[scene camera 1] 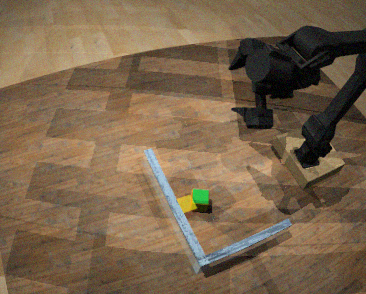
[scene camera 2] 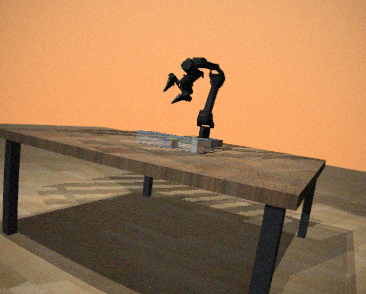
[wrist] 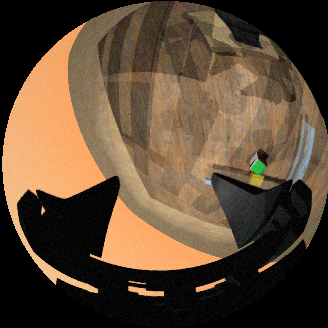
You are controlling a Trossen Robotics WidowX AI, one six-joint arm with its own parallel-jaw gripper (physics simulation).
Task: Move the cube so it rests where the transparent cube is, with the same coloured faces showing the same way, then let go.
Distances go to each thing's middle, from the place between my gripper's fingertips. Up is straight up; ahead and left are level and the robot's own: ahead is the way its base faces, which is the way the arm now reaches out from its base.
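Labels:
Grey L-shaped rail (scene camera 1: 200,262): 40 mm ahead of my hand, 200 mm below it and 140 mm to the left of it.

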